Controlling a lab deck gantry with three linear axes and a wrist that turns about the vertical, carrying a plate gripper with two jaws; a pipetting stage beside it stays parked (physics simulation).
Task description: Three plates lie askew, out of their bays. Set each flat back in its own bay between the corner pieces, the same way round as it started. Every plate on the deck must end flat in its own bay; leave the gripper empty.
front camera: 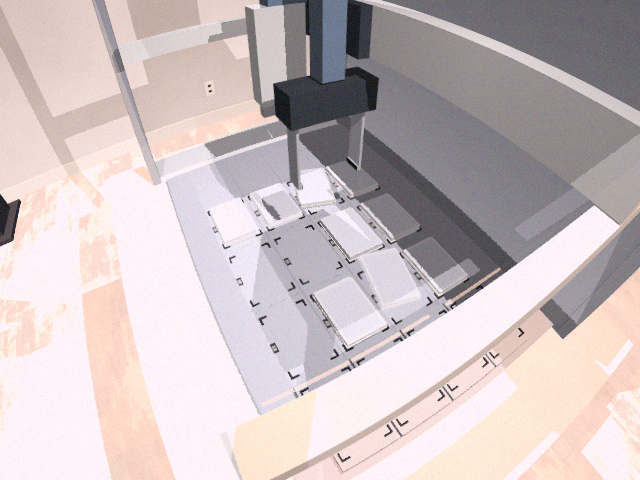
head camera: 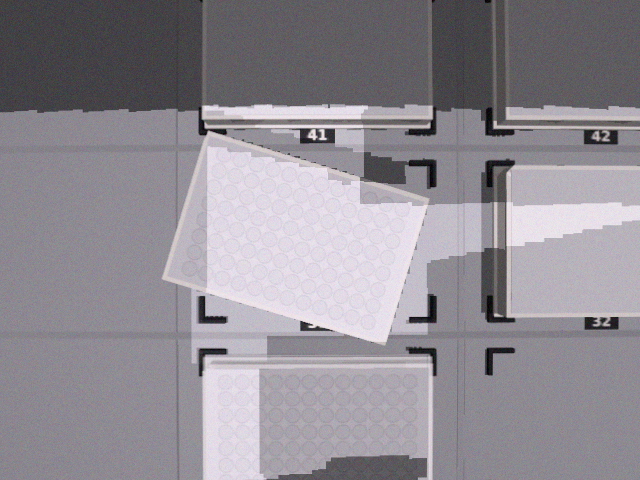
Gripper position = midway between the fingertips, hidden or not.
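Note:
What I see is a grey wall panel (front camera: 510,204), and with it my own gripper (front camera: 326,174).

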